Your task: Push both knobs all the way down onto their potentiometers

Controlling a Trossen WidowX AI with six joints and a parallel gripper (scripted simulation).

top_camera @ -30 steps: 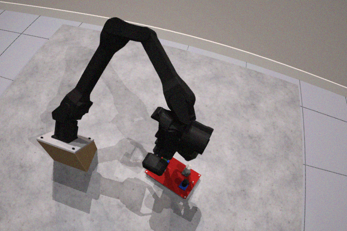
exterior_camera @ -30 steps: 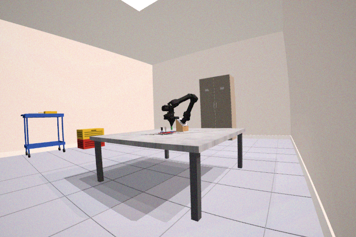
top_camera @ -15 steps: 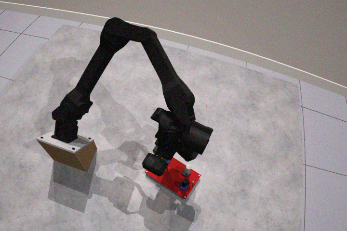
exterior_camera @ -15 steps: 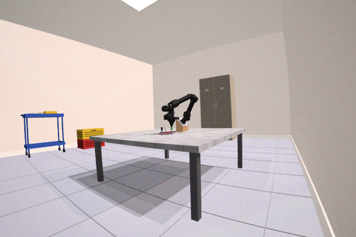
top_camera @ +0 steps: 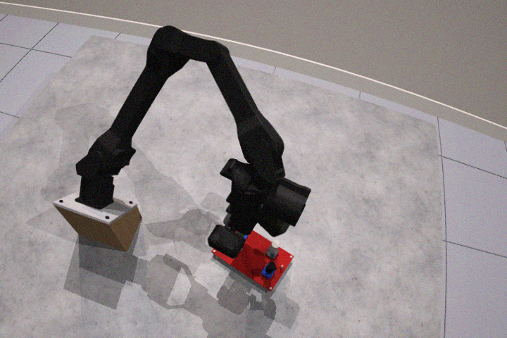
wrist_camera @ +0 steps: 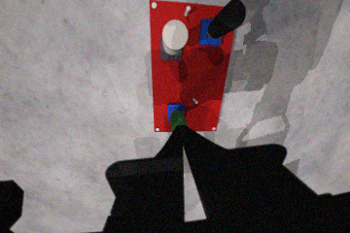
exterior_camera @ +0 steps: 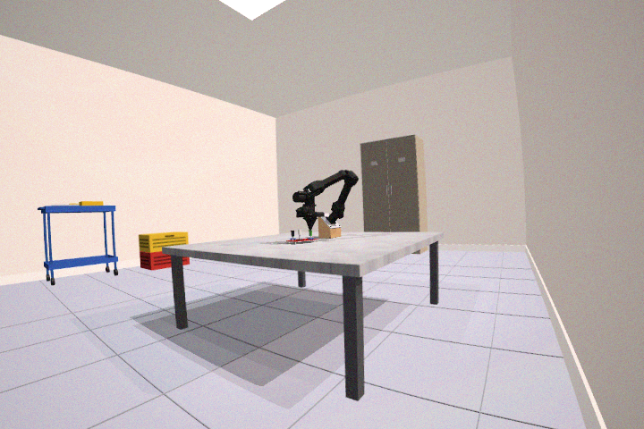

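My gripper tip is now 10 mm above the green knob. Also, from my gripper tip: black knob (80 mm ahead, 70 mm to the right, 10 mm below).
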